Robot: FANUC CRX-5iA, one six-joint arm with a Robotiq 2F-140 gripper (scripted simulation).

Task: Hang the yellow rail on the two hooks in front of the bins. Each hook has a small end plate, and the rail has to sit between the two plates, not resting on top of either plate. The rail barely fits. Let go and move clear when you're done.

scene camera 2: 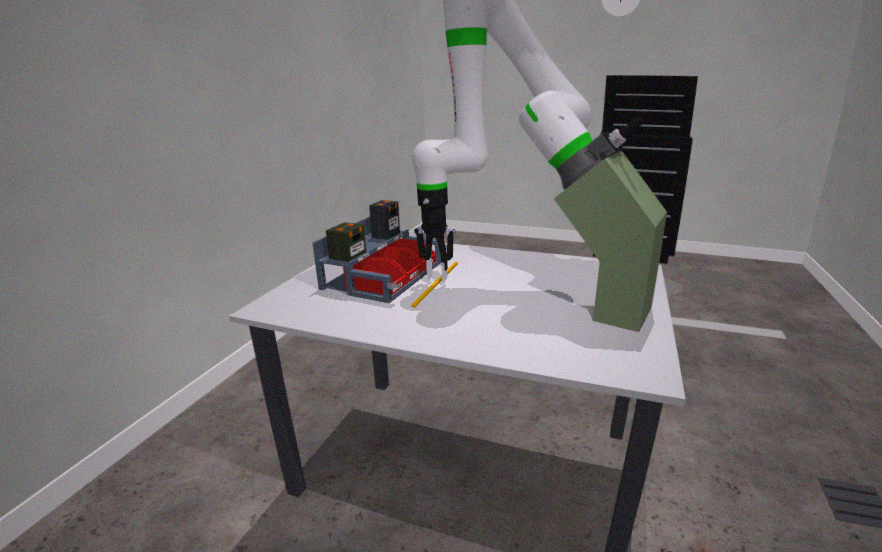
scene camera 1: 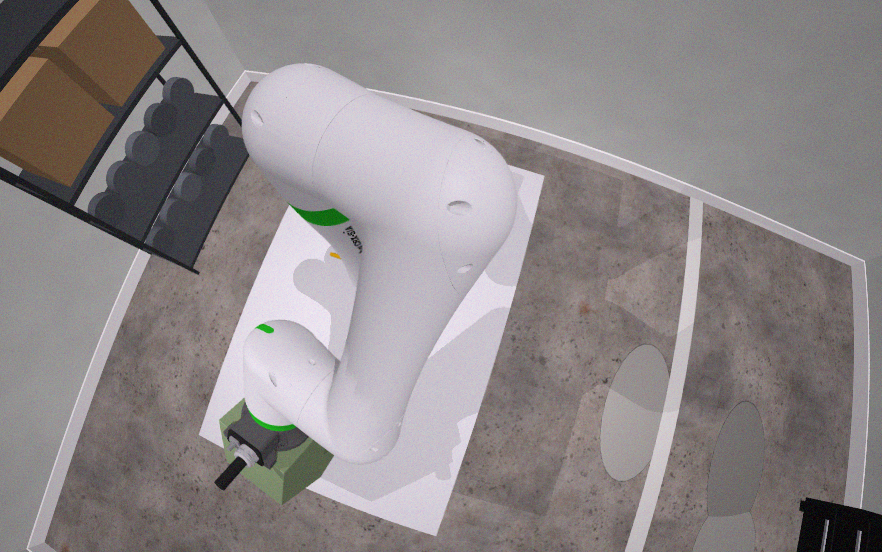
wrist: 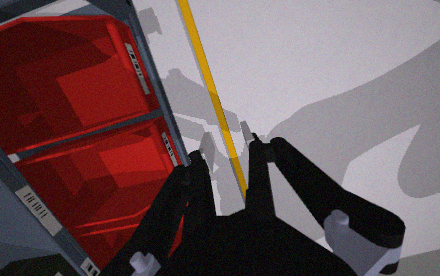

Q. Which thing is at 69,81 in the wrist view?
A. A red bin.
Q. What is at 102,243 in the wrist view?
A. A red bin.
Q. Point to a red bin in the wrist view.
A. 119,178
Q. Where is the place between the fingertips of the gripper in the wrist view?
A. At 227,135
